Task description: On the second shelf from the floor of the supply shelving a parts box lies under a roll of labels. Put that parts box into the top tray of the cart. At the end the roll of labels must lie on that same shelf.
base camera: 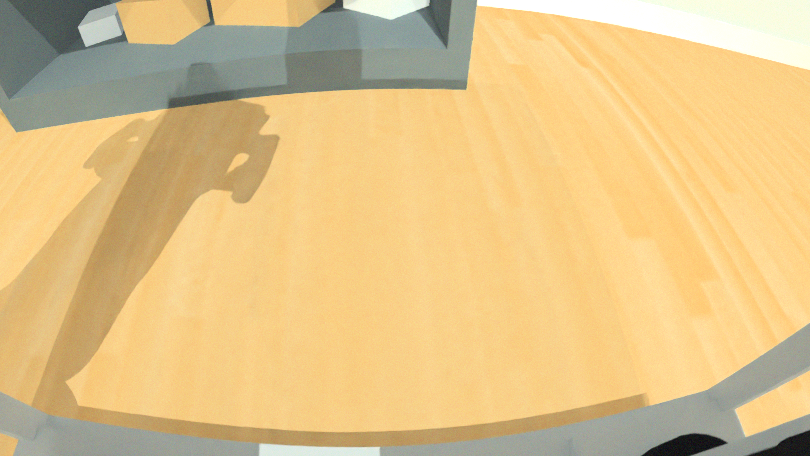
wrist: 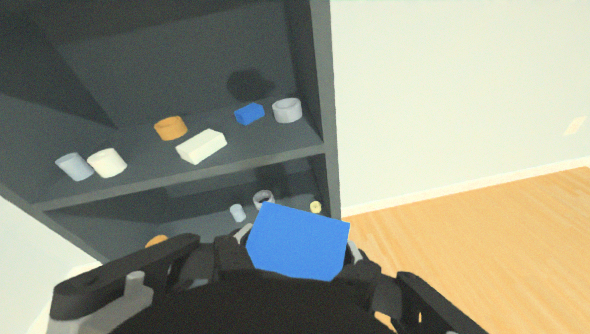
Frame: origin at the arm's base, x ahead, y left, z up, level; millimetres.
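Where they show: gripper, fingertip midpoint: [wrist: 297, 244].
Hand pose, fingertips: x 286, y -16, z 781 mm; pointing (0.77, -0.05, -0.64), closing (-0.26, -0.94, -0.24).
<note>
Each offset is from my fingertips to the top centre of the thing. "*": to the spot under its first point. Level surfaces: height alone.
My gripper [wrist: 297, 244] is shut on a blue parts box @[30 mm back, 10 mm left, 37 mm up] [wrist: 301, 239], held out in front of the supply shelving [wrist: 325, 75] [base camera: 408, 67] and apart from it. The box hides part of the second shelf @[645 mm down] [wrist: 197, 227] in the wrist view. On that shelf a small yellow roll @[572 mm ahead, 56 mm right, 620 mm down] [wrist: 315, 206] stands near the right side, with a grey ring @[* 15 mm ahead, 17 mm left, 37 mm up] [wrist: 263, 199] and a light blue cylinder @[614 mm ahead, 312 mm left, 575 mm down] [wrist: 237, 213] further left. I cannot tell for certain whether the yellow roll is the roll of labels. The cart does not show clearly in either view.
The shelf above holds a white block @[509 mm ahead, 267 mm left, 148 mm down] [wrist: 201, 146], an orange ring @[687 mm ahead, 424 mm left, 138 mm down] [wrist: 170, 128], a cream roll @[504 mm ahead, 556 mm left, 128 mm down] [wrist: 106, 163] and a small blue box @[682 mm ahead, 124 mm left, 148 mm down] [wrist: 249, 114]. Tan boxes @[* 529 mm ahead, 405 mm left, 1049 mm down] [base camera: 164, 19] @[* 554 mm ahead, 216 mm left, 1072 mm down] [base camera: 263, 11] stand on the bottom shelf. Grey frame bars [base camera: 170, 433] cross the base view's lower edge.
</note>
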